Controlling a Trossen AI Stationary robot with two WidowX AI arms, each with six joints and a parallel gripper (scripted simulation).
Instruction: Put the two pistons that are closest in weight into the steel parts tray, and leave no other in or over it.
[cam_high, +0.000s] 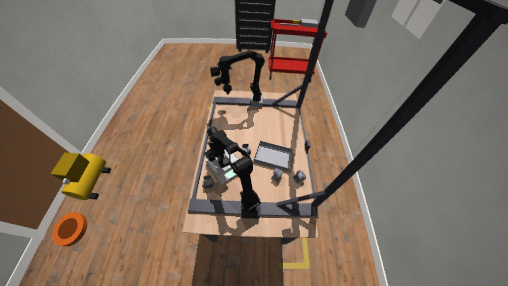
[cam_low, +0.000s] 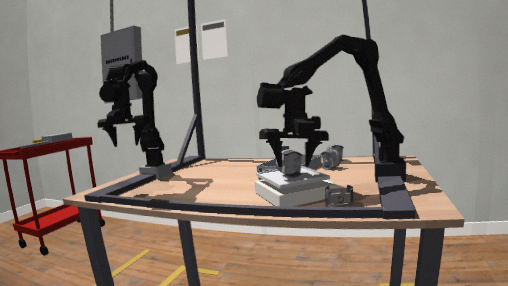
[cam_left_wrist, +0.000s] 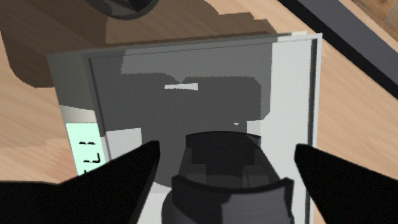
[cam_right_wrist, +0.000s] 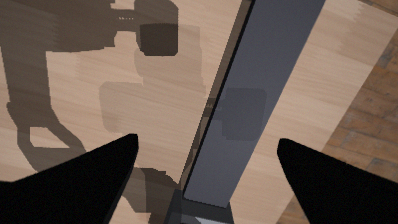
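The scale plate is 20 mm behind my left hand, 10 mm to the right of it and 70 mm below it. Also, from my left hand: steel parts tray: 350 mm behind, 100 mm to the right, 110 mm below; then white scale: 20 mm behind, 10 mm to the right, 90 mm below.
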